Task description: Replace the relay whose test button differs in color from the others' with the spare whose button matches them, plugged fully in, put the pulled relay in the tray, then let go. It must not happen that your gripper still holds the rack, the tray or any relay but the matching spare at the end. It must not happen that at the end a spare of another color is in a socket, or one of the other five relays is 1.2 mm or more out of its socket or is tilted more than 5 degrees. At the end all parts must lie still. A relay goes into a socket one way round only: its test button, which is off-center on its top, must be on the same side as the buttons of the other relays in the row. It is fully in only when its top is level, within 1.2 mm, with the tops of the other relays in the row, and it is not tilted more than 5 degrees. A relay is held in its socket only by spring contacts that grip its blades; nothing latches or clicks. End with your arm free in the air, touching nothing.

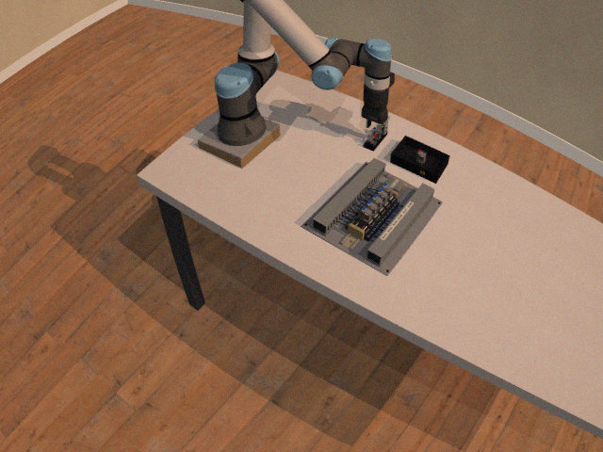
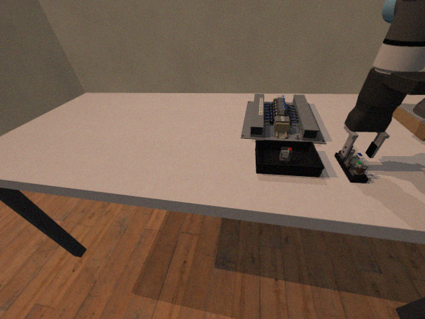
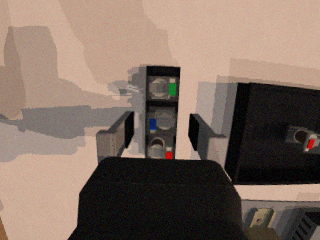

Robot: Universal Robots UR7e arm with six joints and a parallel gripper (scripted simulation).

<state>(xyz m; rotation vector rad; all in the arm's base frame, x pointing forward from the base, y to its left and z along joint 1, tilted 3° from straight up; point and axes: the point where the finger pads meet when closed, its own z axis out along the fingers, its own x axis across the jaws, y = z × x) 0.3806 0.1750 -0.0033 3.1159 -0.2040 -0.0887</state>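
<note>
The black spare holder lies 50 mm below my hand. Round my hand: black tray (160 mm ahead, 50 mm below, 40 mm to the right); green-button relay (40 mm below, 30 mm to the left).
</note>
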